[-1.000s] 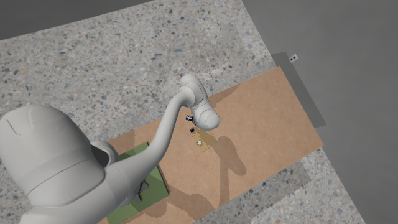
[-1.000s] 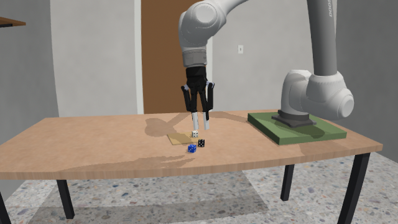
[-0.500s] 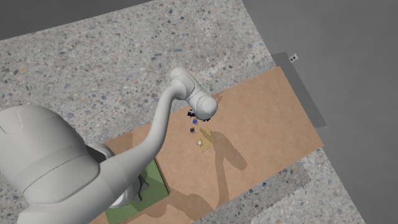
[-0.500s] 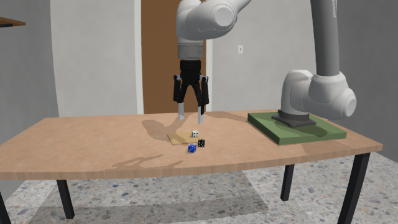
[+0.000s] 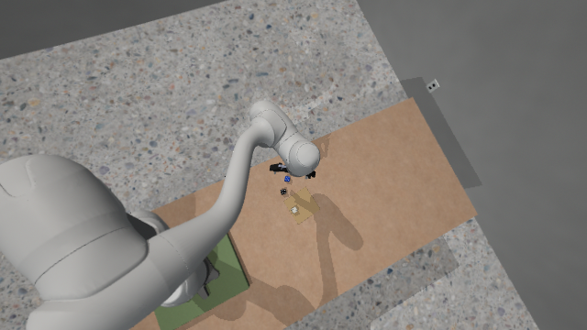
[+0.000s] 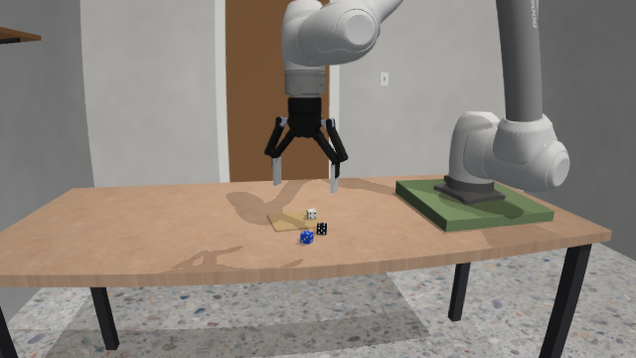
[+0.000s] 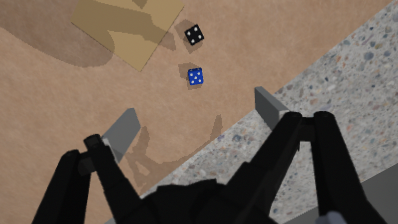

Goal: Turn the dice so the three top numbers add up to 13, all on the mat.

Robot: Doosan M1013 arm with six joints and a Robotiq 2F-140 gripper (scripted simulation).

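Right now the blue die is 140 mm below my hand, 10 mm to the right of it and 10 mm behind it. From my hand the other things lie so: white die (160 mm to the right, 130 mm below, 70 mm behind); tan mat (160 mm to the right, 150 mm below, 20 mm behind); black die (140 mm below, 60 mm behind, 50 mm to the right).
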